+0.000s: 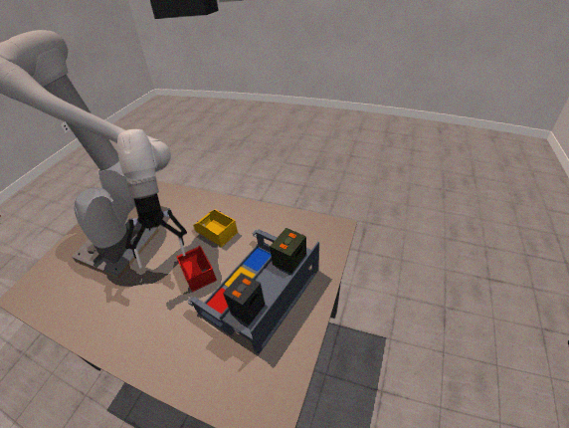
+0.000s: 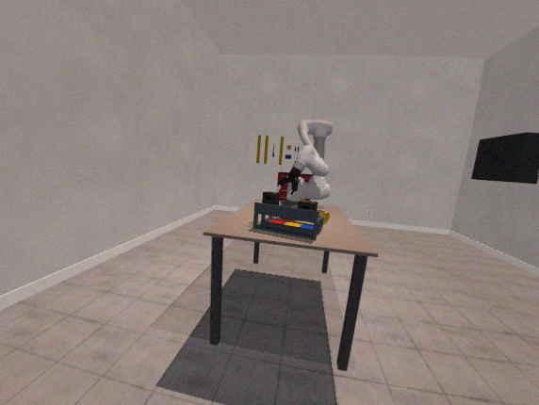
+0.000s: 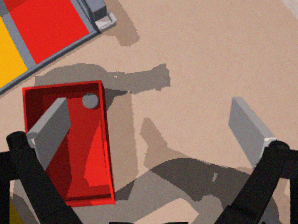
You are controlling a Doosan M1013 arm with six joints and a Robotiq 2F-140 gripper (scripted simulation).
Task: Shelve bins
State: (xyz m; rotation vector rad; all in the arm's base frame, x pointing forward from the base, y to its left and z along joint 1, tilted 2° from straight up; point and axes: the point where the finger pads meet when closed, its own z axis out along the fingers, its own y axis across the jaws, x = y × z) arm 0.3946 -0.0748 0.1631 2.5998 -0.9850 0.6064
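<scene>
My hand is 140 mm above the red bin, 90 mm to the right of it and 30 mm short of it. Round my hand: yellow bin (300 mm to the left, 140 mm below, 10 mm behind); grey shelf (370 mm ahead, 80 mm to the left, 80 mm below).
</scene>
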